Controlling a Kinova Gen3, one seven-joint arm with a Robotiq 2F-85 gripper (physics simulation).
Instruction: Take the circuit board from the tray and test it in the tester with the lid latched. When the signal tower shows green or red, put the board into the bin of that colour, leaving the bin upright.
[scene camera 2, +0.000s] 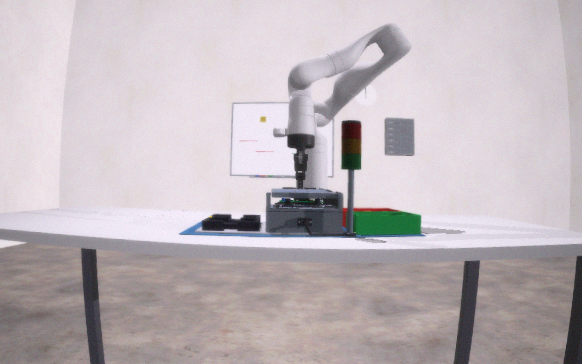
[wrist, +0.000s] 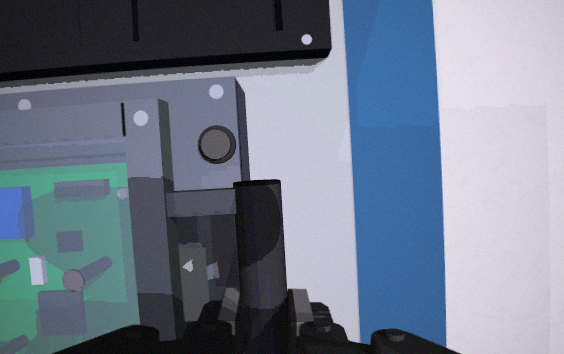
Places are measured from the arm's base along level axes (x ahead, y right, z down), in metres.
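Pixels of known places: gripper, fingertip midpoint: (wrist: 266, 314).
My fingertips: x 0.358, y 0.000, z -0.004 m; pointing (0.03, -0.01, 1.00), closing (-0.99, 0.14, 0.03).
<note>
For each thing: its top centre in the pictures, then the offset to it from my fingertips. "pt": a spot on its surface instead.
- grey frame, middle of its top: (wrist: 11, 333) (scene camera 2: 301, 187) dx +0.084, dy -0.015, dz -0.018 m
- lid's black handle, middle of its top: (wrist: 264, 323) dx +0.000, dy +0.003, dz -0.018 m
- signal tower, surface spot: (scene camera 2: 351, 145) pt dx +0.215, dy -0.143, dz -0.113 m
- green bin, middle of its top: (scene camera 2: 382, 213) dx +0.083, dy -0.220, dz +0.042 m
- red bin, surface spot: (scene camera 2: 375, 210) pt dx -0.139, dy -0.210, dz +0.049 m
- round button, surface spot: (wrist: 217, 144) pt dx +0.030, dy +0.058, dz +0.024 m
- tower's thin pole, surface spot: (scene camera 2: 350, 200) pt dx +0.199, dy -0.142, dz +0.007 m
The tester (scene camera 2: 285, 220) (wrist: 187, 125) is a grey box. Its clear lid, with a grey frame (scene camera 2: 285, 193) (wrist: 150, 215), lies over it nearly level, with a narrow gap below it in the scene view. The green circuit board (scene camera 2: 301, 201) (wrist: 102, 215) is under the lid. My gripper (scene camera 2: 300, 185) (wrist: 266, 314) is shut on the lid's black handle (wrist: 259, 225) at the lid's side. I cannot tell whether the lid is latched. The signal tower (scene camera 2: 351, 145) shows dull red, amber and green segments, none clearly lit. The green bin (scene camera 2: 387, 223) and red bin (scene camera 2: 375, 210) stand right of the tester, upright.
The black tray (scene camera 2: 231, 223) (wrist: 175, 32) lies beside the tester. A round button (wrist: 217, 144) is on the tester's top near its corner. The tower's thin pole (scene camera 2: 350, 200) rises between the tester and the green bin. A blue border (scene camera 2: 191, 230) (wrist: 397, 200) runs around the work area.
</note>
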